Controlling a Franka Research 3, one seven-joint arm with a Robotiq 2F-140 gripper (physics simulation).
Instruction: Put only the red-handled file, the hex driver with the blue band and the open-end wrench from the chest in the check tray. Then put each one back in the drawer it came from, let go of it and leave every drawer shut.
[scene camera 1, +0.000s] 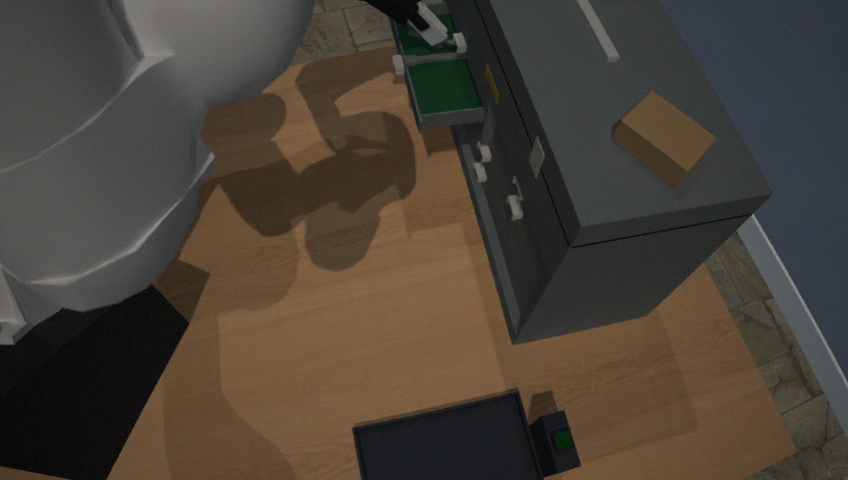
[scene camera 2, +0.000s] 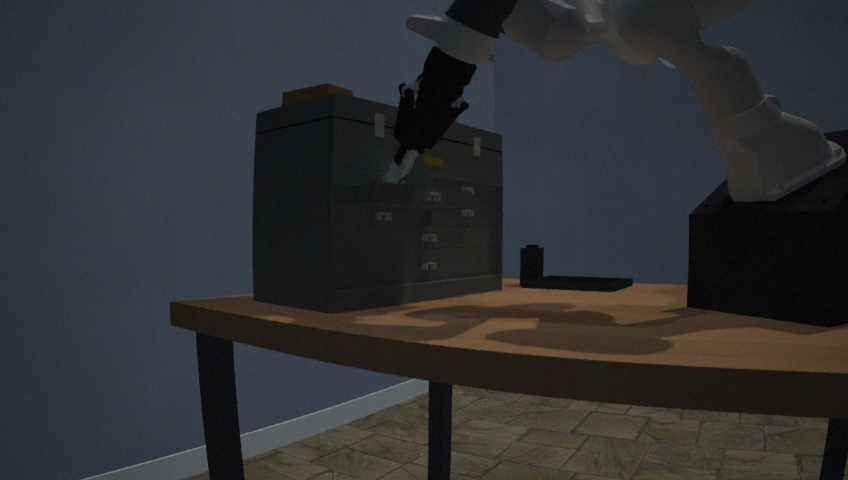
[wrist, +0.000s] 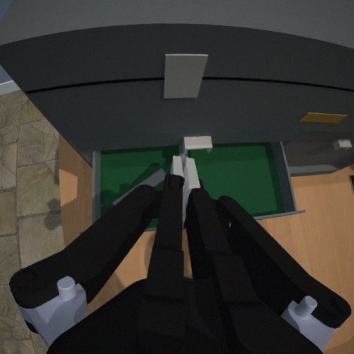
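Observation:
My gripper (scene camera 1: 439, 39) (scene camera 2: 395, 174) (wrist: 180, 169) points down into an open green-lined drawer (scene camera 1: 455, 117) (wrist: 291, 190) of the dark grey chest (scene camera 1: 618, 285) (scene camera 2: 291, 208) (wrist: 120, 115). Its fingers are nearly together and look shut on a slim grey tool (wrist: 183, 146); one end shows past the fingertips. The fingers hide most of it, so its kind is not clear. Another flat grey tool (wrist: 150, 180) lies slanted at the drawer's left in the wrist view. No red handle or blue band can be made out. The check tray (scene camera 1: 446, 446) (scene camera 2: 577, 284) holds no tool in its visible part.
A small black box with a green patch (scene camera 1: 553, 443) (scene camera 2: 531, 264) stands beside the tray. A brown block (scene camera 1: 663, 133) (scene camera 2: 315, 93) lies on the chest. White drawer handles (scene camera 1: 514, 206) (scene camera 2: 429, 265) (wrist: 197, 143) stick out from the chest front. The wall stands behind the chest.

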